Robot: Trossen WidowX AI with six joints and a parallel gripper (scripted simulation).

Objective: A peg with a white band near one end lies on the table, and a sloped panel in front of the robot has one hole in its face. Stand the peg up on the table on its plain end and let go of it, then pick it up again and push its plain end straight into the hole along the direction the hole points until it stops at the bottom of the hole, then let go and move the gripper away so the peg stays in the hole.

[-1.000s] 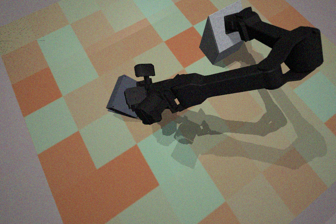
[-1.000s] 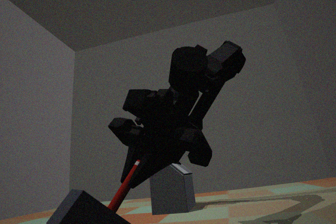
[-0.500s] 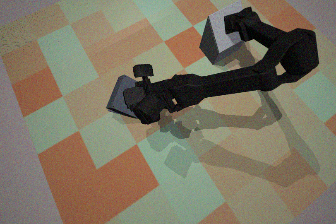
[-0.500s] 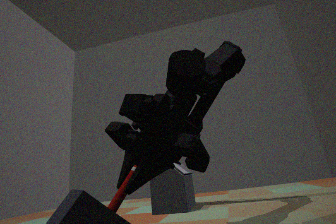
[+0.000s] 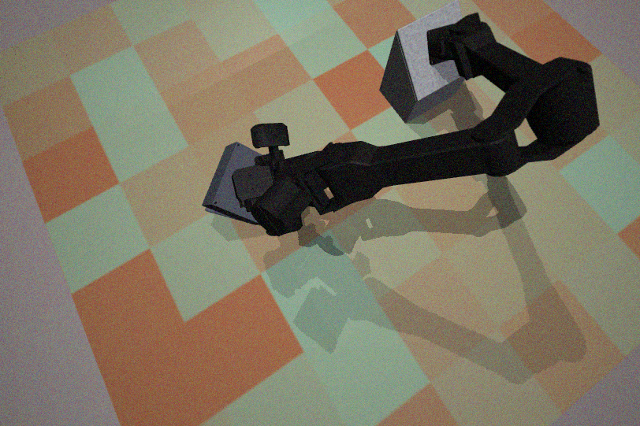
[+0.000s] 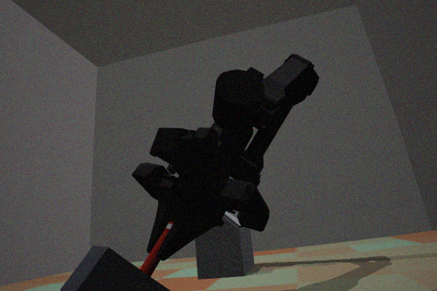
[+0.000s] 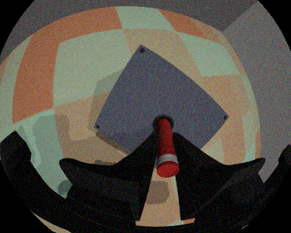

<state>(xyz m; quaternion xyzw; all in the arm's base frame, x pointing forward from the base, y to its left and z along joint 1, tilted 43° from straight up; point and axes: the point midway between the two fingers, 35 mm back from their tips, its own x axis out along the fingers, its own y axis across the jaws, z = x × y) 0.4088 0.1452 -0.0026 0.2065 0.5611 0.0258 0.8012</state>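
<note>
Right now the sloped panel is 2 cm ahead of my gripper tip, 2 cm to the right of it and 4 cm below it. Also, from my gripper tip: red peg: 1 cm behind, 1 cm to the left, 1 cm above.
</note>
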